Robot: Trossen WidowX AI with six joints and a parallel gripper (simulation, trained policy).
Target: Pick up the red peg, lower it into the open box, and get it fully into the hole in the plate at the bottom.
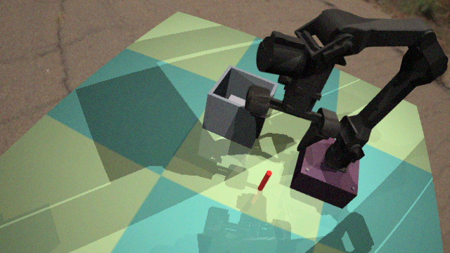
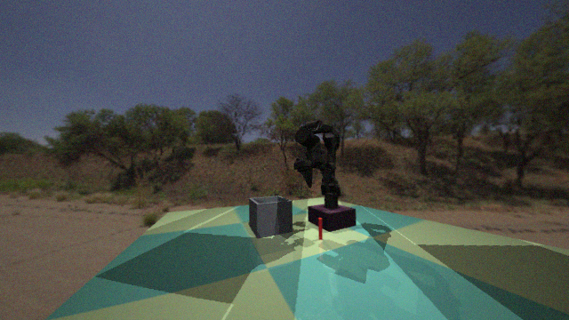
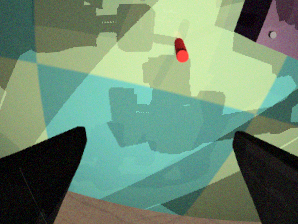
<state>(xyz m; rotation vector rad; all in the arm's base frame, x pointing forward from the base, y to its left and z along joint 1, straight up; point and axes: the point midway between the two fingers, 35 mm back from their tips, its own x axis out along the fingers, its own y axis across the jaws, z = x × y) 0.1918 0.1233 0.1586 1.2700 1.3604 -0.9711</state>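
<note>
The red peg is 20 mm behind my gripper tip, 20 mm to the right of it and 160 mm below it. From my gripper tip the other things lie so: plate 110 mm ahead, 220 mm to the right, 160 mm below.
</note>
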